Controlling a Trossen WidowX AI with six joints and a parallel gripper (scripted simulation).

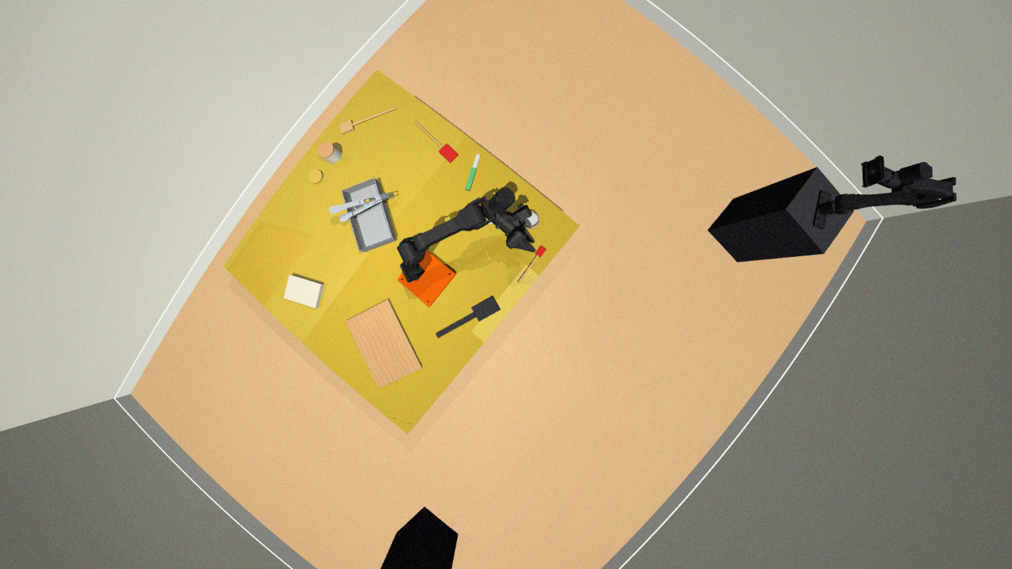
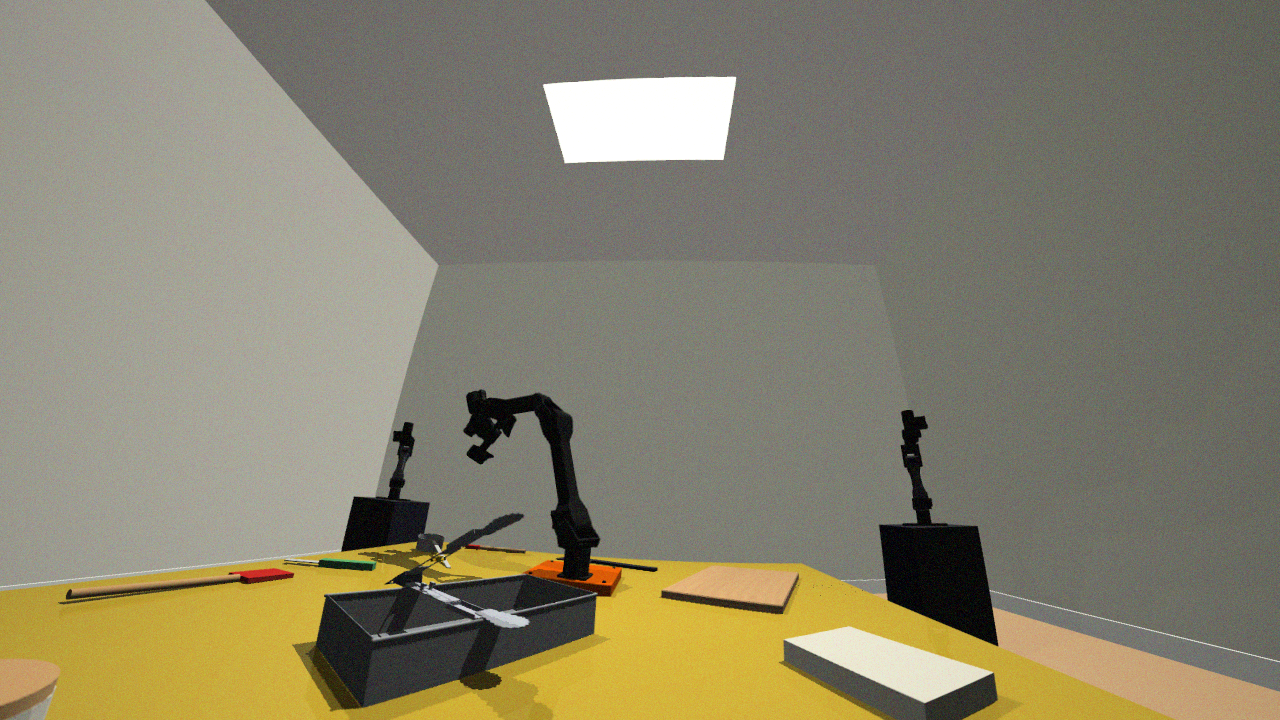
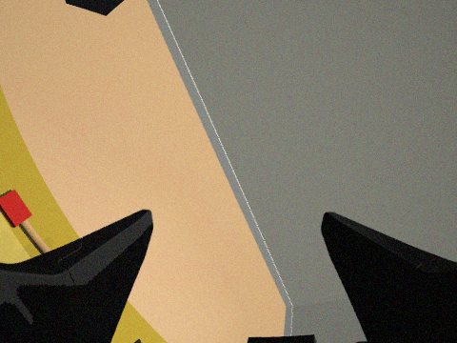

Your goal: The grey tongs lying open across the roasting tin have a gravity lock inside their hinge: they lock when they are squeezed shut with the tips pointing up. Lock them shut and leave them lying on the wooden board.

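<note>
Right now my gripper tip is 67 cm short of the roasting tin, 36 cm to the right of it and 31 cm above it. From my gripper tip the other things lie so: black spatula: 38 cm to the left, 34 cm below; green-handled tool: 46 cm ahead, 13 cm to the right, 33 cm below; red spatula: 68 cm ahead, 11 cm to the right, 33 cm below.
</note>
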